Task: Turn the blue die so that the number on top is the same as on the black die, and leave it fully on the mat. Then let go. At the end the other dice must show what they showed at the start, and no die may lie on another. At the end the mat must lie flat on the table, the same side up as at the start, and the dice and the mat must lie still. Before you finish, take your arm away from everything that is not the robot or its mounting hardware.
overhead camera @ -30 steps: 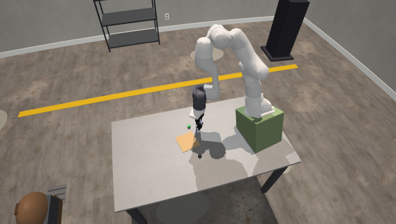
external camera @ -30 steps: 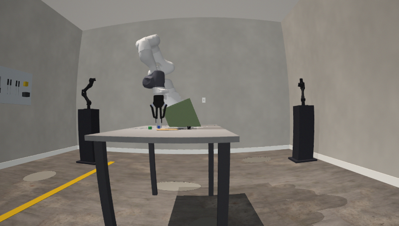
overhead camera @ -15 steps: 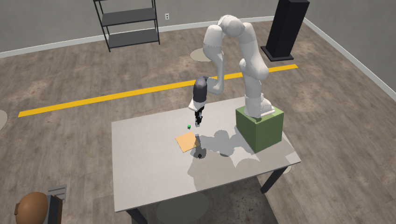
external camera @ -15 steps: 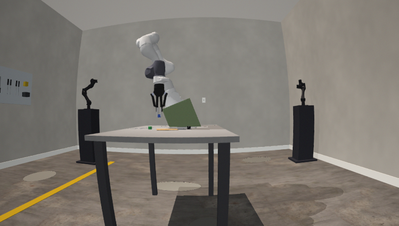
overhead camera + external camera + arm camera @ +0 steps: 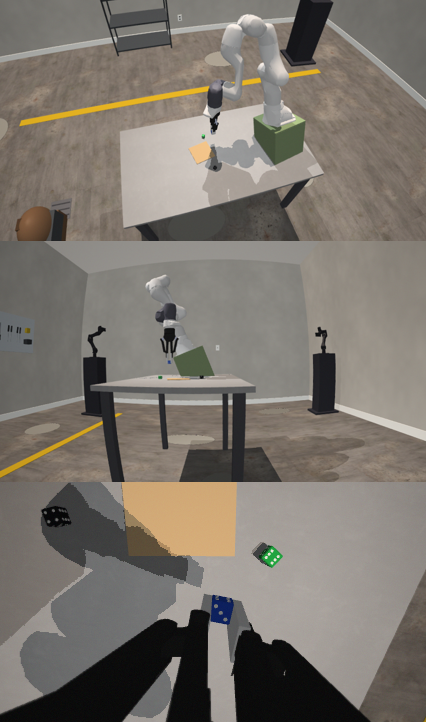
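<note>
My hand is 130 mm above the mat, 100 mm short of it and 80 mm to the right of it. The rest, counted from my hand: green die 130 mm below, 60 mm ahead, 50 mm to the right; black die 220 mm to the left, 130 mm below, 30 mm ahead; blue die 30 mm below.
</note>
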